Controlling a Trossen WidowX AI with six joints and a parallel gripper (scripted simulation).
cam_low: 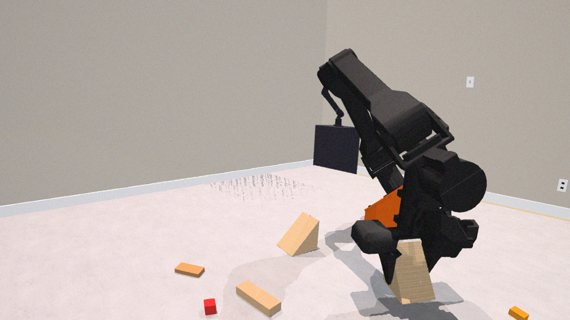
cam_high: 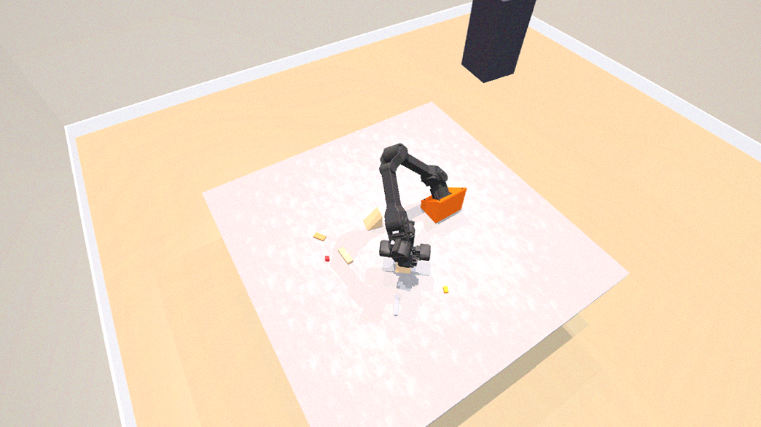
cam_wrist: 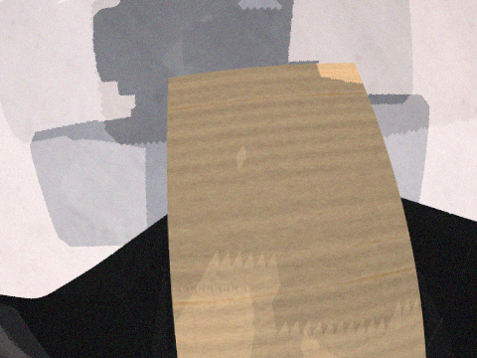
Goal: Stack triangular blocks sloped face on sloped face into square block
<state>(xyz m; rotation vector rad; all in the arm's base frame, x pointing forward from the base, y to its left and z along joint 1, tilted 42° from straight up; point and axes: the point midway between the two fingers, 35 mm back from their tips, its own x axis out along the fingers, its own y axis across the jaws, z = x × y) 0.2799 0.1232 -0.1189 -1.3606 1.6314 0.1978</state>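
Right now my gripper tip is 160 mm to the right of the small orange block, 90 mm past it and 30 mm above it. Also, from my gripper tip: red cube: 250 mm ahead, 160 mm to the right, 30 mm below; long tan block: 180 mm ahead, 140 mm to the right, 30 mm below.
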